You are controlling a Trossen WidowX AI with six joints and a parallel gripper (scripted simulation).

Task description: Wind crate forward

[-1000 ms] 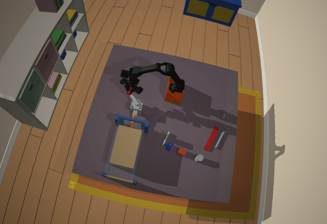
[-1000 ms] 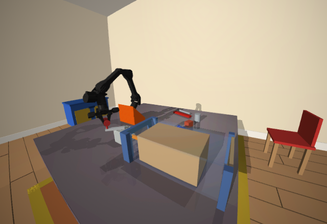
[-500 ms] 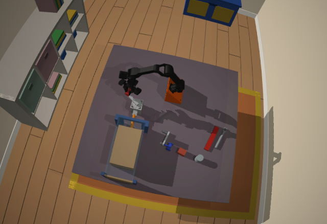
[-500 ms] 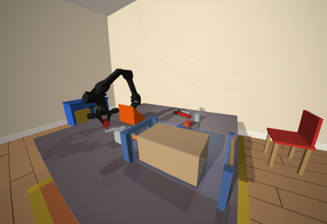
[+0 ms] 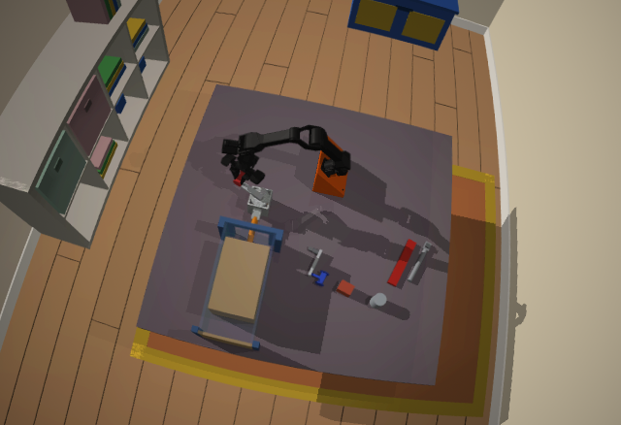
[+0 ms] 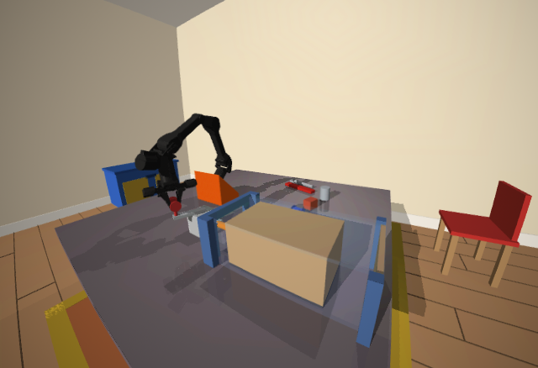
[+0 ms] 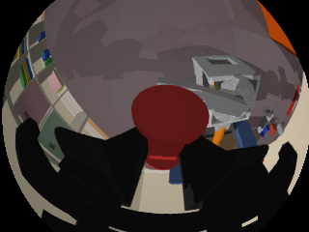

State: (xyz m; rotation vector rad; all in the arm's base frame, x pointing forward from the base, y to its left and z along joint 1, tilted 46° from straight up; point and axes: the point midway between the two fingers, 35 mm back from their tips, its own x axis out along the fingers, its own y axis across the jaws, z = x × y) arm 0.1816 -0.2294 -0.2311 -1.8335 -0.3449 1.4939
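My gripper tip is now 40 mm to the right of the winch handle and 20 mm above it. The rest, counted from my gripper tip: blue frame: 170 mm ahead, 120 mm to the left, 20 mm below; then grey winch: 90 mm to the left, 100 mm below; then red grip: 10 mm behind, 10 mm above.
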